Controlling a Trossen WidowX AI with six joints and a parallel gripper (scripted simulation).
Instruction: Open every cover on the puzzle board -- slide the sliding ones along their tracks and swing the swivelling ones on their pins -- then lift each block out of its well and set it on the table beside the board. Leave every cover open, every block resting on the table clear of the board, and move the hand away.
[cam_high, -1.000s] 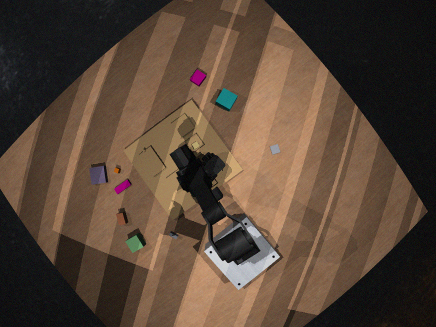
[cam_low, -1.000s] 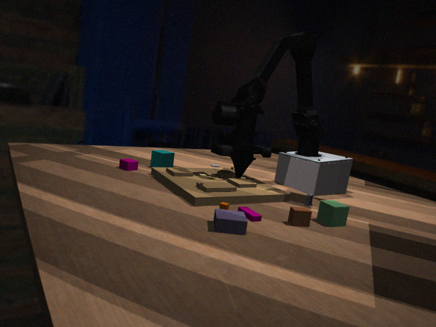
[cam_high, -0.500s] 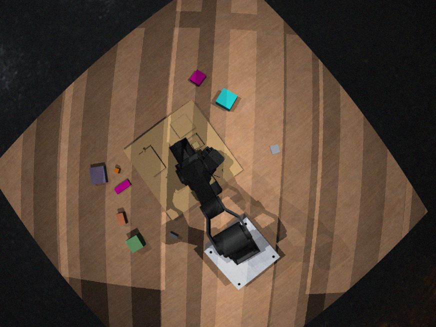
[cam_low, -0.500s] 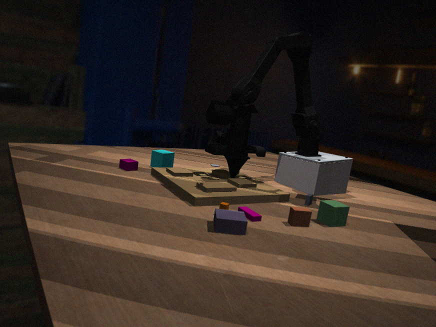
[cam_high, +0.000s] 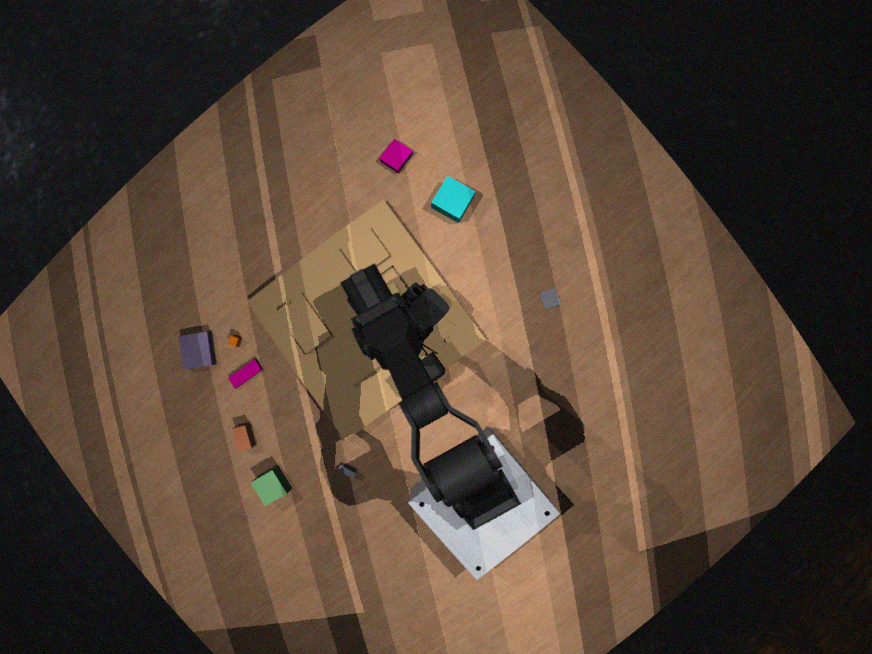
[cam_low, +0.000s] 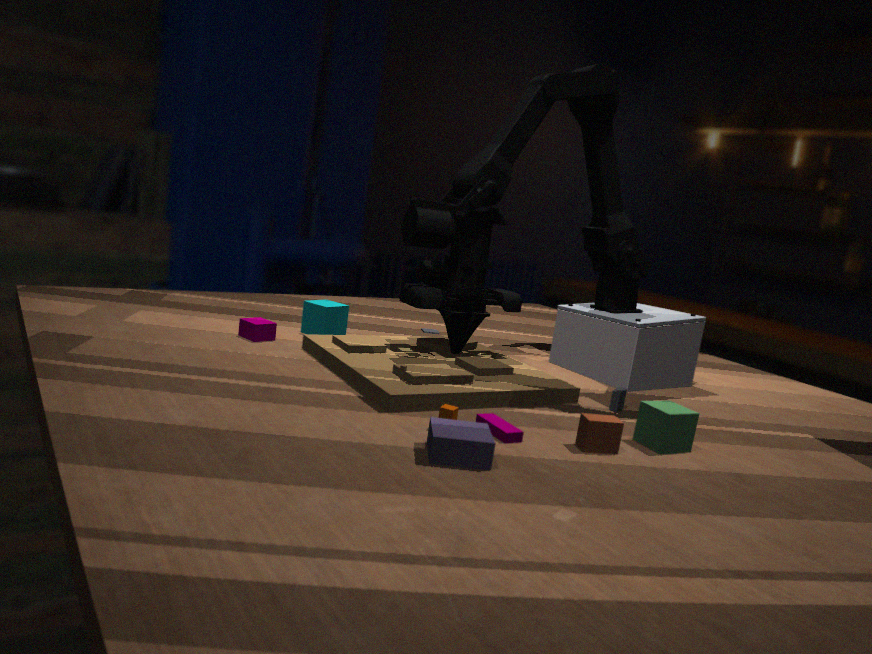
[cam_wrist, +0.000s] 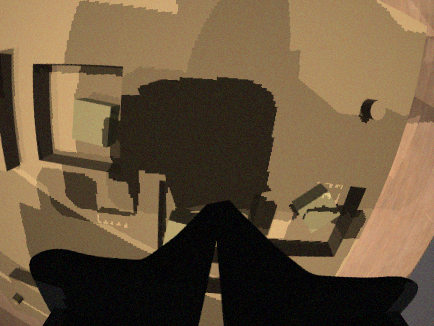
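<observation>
The tan puzzle board lies 50 mm ahead of my gripper tip and 40 mm to the left of it. Also, from my gripper tip: teal cube: 150 mm ahead, 190 mm to the right; grey tile: 80 mm behind, 250 mm to the right, 20 mm below; magenta bar: 80 mm ahead, 270 mm to the left, 20 mm below.
</observation>
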